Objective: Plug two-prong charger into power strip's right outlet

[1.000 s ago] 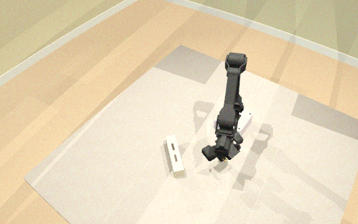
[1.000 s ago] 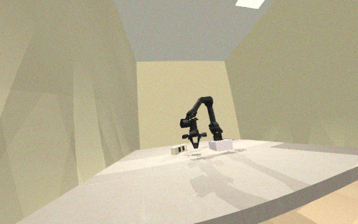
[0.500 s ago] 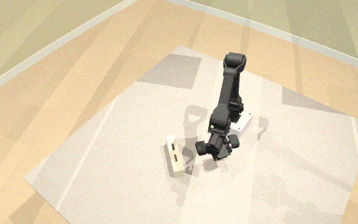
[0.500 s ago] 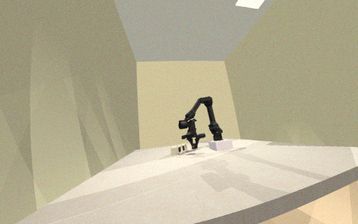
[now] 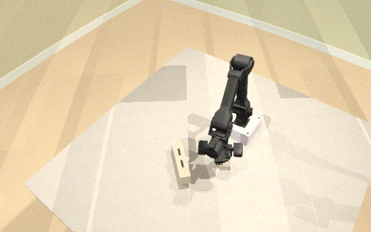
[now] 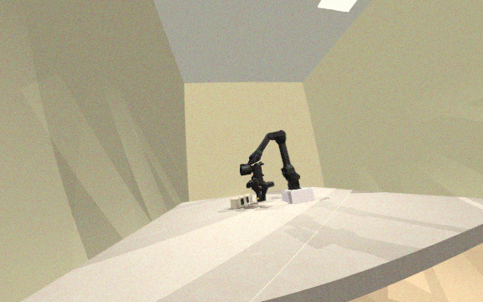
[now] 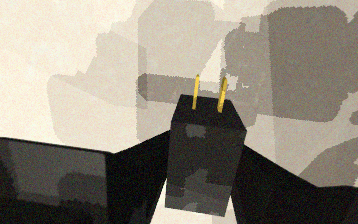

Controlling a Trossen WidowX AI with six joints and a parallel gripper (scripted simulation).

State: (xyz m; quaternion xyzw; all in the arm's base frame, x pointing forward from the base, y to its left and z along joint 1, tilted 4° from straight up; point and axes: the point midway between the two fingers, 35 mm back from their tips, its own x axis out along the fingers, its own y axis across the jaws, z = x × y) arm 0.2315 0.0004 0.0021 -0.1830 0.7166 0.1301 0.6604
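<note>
Right now my gripper tip is 2 cm short of the charger, 1 cm to the right of it and 1 cm below it.
</note>
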